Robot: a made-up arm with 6 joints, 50 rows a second.
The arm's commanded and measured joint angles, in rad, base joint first. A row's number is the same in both.
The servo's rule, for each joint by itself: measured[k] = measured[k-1] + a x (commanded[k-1-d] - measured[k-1]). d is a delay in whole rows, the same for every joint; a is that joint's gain. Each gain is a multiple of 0.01, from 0.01 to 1. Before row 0 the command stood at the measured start. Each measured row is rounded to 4 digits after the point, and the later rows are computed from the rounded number. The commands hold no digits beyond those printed.
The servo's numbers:
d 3
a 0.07 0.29 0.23 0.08 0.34 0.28
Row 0, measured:
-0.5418, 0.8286, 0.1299, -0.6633, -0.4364, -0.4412
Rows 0 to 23, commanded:
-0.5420, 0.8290, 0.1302, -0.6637, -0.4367, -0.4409
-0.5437, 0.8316, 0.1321, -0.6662, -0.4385, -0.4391
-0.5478, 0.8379, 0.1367, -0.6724, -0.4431, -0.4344
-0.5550, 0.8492, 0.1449, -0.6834, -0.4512, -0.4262
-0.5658, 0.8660, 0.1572, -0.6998, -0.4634, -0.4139
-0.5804, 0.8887, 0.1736, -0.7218, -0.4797, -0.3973
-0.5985, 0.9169, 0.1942, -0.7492, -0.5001, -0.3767
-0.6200, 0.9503, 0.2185, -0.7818, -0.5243, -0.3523
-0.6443, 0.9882, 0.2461, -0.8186, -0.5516, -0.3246
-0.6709, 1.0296, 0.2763, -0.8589, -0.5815, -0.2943
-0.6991, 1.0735, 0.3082, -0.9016, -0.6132, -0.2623
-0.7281, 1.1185, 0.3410, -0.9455, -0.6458, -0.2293
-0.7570, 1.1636, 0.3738, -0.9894, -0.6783, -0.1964
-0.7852, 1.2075, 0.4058, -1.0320, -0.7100, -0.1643
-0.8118, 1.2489, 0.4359, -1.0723, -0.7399, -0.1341
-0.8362, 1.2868, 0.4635, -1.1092, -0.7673, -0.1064
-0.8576, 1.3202, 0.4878, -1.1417, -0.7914, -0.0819
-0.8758, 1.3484, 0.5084, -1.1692, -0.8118, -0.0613
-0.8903, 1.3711, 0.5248, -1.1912, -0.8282, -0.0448
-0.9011, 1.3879, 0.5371, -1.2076, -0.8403, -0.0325
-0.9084, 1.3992, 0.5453, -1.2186, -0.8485, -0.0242
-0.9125, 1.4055, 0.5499, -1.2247, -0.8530, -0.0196
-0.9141, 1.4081, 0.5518, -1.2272, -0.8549, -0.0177
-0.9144, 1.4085, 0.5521, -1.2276, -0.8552, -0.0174
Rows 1 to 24, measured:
-0.5418, 0.8286, 0.1299, -0.6633, -0.4364, -0.4412
-0.5418, 0.8286, 0.1299, -0.6633, -0.4364, -0.4412
-0.5418, 0.8286, 0.1299, -0.6633, -0.4364, -0.4412
-0.5418, 0.8287, 0.1300, -0.6633, -0.4365, -0.4411
-0.5419, 0.8295, 0.1305, -0.6635, -0.4372, -0.4405
-0.5423, 0.8319, 0.1319, -0.6642, -0.4392, -0.4388
-0.5432, 0.8369, 0.1349, -0.6657, -0.4433, -0.4353
-0.5448, 0.8453, 0.1400, -0.6684, -0.4501, -0.4293
-0.5473, 0.8579, 0.1477, -0.6727, -0.4602, -0.4203
-0.5509, 0.8750, 0.1584, -0.6788, -0.4738, -0.4081
-0.5557, 0.8968, 0.1722, -0.6870, -0.4910, -0.3925
-0.5619, 0.9233, 0.1892, -0.6975, -0.5116, -0.3735
-0.5695, 0.9541, 0.2092, -0.7104, -0.5354, -0.3513
-0.5786, 0.9887, 0.2320, -0.7257, -0.5619, -0.3264
-0.5891, 1.0263, 0.2571, -0.7433, -0.5904, -0.2992
-0.6009, 1.0661, 0.2839, -0.7630, -0.6203, -0.2704
-0.6138, 1.1071, 0.3119, -0.7845, -0.6508, -0.2407
-0.6277, 1.1482, 0.3404, -0.8075, -0.6811, -0.2109
-0.6423, 1.1884, 0.3687, -0.8316, -0.7104, -0.1816
-0.6574, 1.2266, 0.3961, -0.8564, -0.7379, -0.1537
-0.6727, 1.2619, 0.4219, -0.8814, -0.7630, -0.1278
-0.6879, 1.2936, 0.4456, -0.9062, -0.7852, -0.1046
-0.7028, 1.3209, 0.4666, -0.9303, -0.8039, -0.0844
-0.7172, 1.3436, 0.4847, -0.9534, -0.8191, -0.0675

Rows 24 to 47, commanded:
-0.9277, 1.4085, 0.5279, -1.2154, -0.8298, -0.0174
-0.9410, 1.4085, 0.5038, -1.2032, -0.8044, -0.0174
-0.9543, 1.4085, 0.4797, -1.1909, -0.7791, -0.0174
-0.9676, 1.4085, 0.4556, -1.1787, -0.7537, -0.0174
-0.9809, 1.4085, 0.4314, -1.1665, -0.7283, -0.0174
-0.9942, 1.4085, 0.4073, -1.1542, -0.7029, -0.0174
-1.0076, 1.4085, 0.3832, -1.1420, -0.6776, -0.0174
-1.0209, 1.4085, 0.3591, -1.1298, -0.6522, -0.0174
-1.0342, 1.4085, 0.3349, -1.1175, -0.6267, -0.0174
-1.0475, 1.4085, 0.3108, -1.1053, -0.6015, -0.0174
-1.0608, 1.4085, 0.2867, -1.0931, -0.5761, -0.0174
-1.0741, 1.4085, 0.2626, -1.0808, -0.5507, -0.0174
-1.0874, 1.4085, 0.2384, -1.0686, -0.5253, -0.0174
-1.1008, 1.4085, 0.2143, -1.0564, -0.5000, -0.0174
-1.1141, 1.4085, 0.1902, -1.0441, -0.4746, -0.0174
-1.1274, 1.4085, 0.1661, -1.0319, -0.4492, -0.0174
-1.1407, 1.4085, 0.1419, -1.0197, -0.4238, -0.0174
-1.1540, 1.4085, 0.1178, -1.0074, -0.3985, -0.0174
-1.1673, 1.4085, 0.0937, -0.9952, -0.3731, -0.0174
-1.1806, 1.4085, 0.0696, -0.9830, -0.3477, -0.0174
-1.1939, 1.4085, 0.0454, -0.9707, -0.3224, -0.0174
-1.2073, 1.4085, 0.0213, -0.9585, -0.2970, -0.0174
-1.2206, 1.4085, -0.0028, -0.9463, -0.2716, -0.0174
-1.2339, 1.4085, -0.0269, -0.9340, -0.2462, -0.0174
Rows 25 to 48, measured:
-0.7309, 1.3616, 0.4997, -0.9751, -0.8306, -0.0541
-0.7437, 1.3751, 0.5117, -0.9953, -0.8389, -0.0439
-0.7556, 1.3848, 0.5210, -1.0139, -0.8444, -0.0365
-0.7676, 1.3917, 0.5226, -1.0300, -0.8394, -0.0312
-0.7797, 1.3966, 0.5183, -1.0439, -0.8275, -0.0273
-0.7919, 1.4001, 0.5094, -1.0557, -0.8110, -0.0245
-0.8042, 1.4025, 0.4970, -1.0655, -0.7915, -0.0225
-0.8166, 1.4042, 0.4819, -1.0736, -0.7700, -0.0211
-0.8290, 1.4054, 0.4647, -1.0800, -0.7472, -0.0201
-0.8415, 1.4063, 0.4460, -1.0850, -0.7235, -0.0193
-0.8541, 1.4069, 0.4260, -1.0886, -0.6993, -0.0188
-0.8667, 1.4074, 0.4050, -1.0909, -0.6746, -0.0184
-0.8794, 1.4077, 0.3833, -1.0921, -0.6497, -0.0181
-0.8921, 1.4079, 0.3611, -1.0922, -0.6247, -0.0179
-0.9048, 1.4081, 0.3384, -1.0913, -0.5995, -0.0178
-0.9176, 1.4082, 0.3154, -1.0895, -0.5743, -0.0177
-0.9304, 1.4083, 0.2921, -1.0869, -0.5490, -0.0176
-0.9433, 1.4084, 0.2687, -1.0835, -0.5237, -0.0175
-0.9562, 1.4084, 0.2451, -1.0794, -0.4984, -0.0175
-0.9691, 1.4084, 0.2214, -1.0746, -0.4730, -0.0175
-0.9820, 1.4084, 0.1976, -1.0692, -0.4477, -0.0175
-0.9950, 1.4084, 0.1737, -1.0633, -0.4223, -0.0175
-1.0080, 1.4084, 0.1498, -1.0569, -0.3969, -0.0175
-1.0210, 1.4084, 0.1258, -1.0500, -0.3716, -0.0175

